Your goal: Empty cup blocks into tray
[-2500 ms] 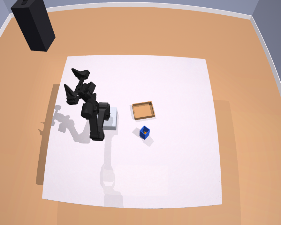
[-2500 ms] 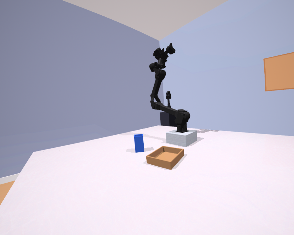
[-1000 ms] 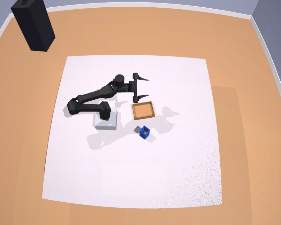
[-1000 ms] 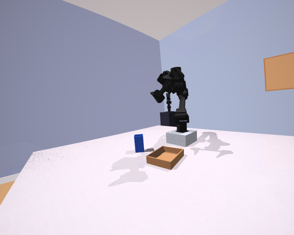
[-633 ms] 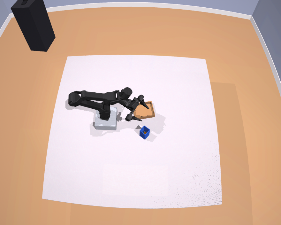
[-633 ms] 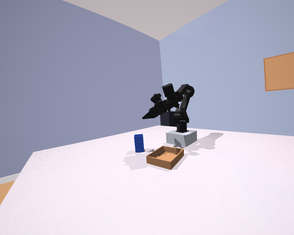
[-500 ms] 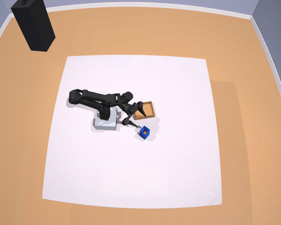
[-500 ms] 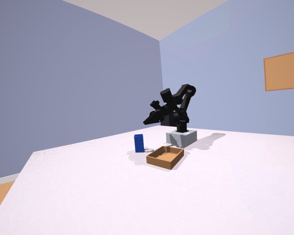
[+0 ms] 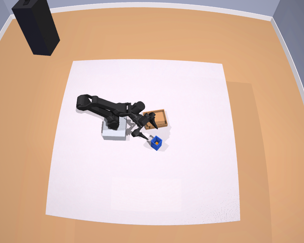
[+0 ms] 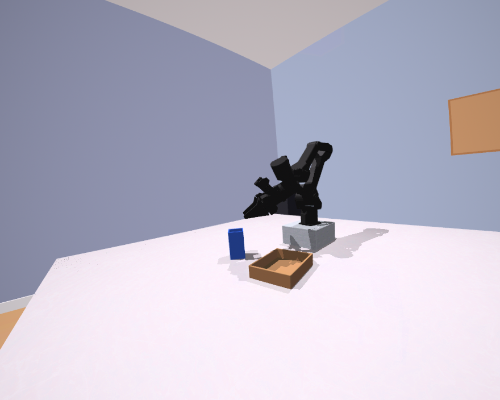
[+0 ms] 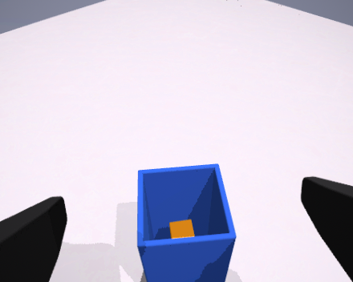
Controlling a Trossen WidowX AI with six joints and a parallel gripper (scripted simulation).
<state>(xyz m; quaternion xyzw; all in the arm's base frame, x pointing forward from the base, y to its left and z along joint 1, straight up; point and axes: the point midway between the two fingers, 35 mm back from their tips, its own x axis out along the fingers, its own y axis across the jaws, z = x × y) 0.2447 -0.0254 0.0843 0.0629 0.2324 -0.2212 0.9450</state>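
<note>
Now: gripper tip 3 cm short of the orange block, 2 cm to the left of it and 10 cm above it. Round my gripper tip: tall blue square cup 3 cm ahead, 2 cm to the right, 12 cm below.
</note>
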